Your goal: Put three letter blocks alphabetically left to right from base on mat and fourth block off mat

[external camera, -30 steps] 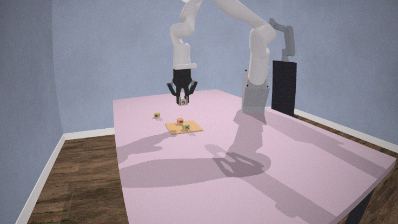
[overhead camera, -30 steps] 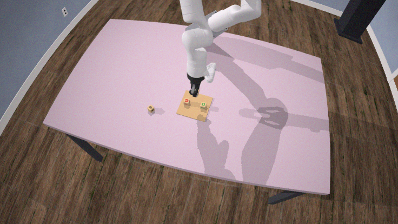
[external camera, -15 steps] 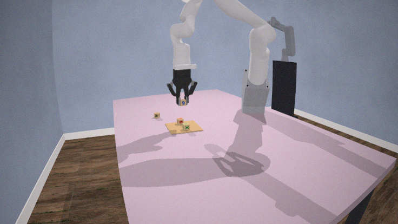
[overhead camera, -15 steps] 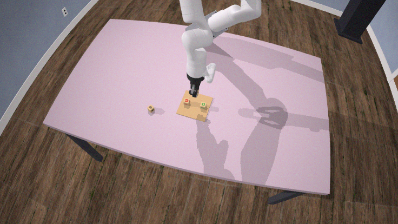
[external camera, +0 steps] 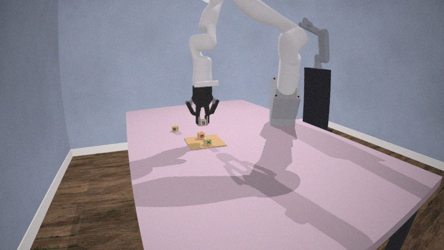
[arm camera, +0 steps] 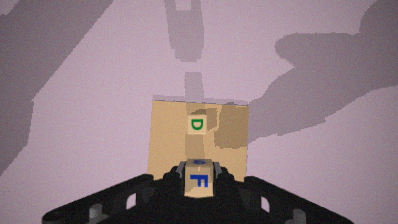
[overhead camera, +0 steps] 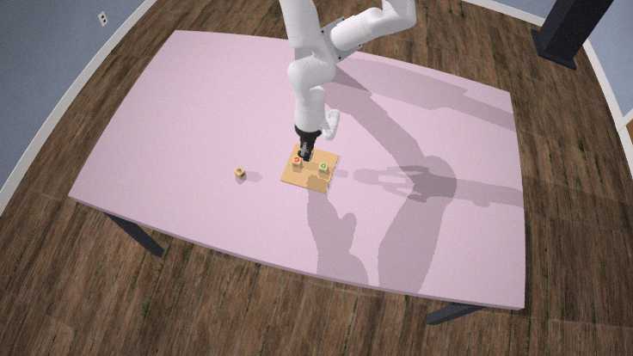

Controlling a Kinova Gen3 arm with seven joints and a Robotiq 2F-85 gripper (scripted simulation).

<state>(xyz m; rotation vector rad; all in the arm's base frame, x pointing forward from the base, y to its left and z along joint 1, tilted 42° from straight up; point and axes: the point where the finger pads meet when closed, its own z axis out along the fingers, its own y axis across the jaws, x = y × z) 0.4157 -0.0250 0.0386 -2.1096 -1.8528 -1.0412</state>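
Right now the tan mat is 10 mm to the left of my hand and 90 mm below it. From my hand the other things lie so: blue N block (10 mm below); green D block (50 mm to the left, 70 mm below).
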